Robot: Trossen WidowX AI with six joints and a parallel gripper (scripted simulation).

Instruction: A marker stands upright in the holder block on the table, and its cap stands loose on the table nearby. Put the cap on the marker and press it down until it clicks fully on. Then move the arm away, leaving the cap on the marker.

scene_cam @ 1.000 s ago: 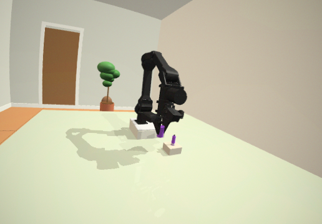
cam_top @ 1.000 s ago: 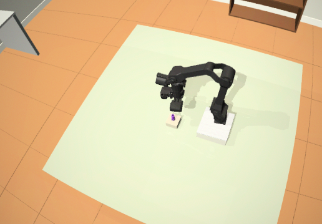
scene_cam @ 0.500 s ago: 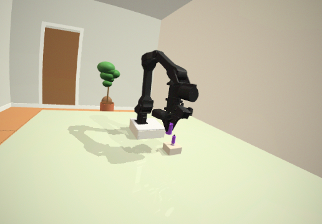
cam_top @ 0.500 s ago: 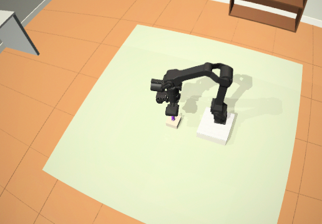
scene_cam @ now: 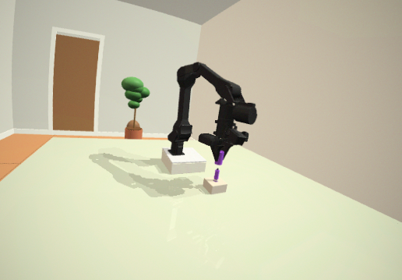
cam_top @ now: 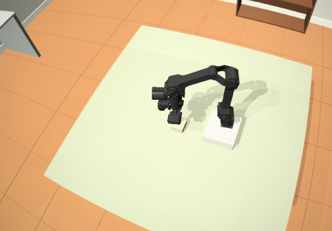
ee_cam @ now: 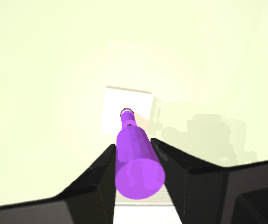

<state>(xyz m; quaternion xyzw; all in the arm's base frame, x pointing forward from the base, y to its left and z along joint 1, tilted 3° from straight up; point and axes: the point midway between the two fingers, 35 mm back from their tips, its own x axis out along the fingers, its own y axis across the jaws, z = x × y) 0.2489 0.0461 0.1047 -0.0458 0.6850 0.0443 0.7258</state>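
Right now my gripper tip is 10 cm above the holder block. Also, from my gripper tip: cap (1 cm above).
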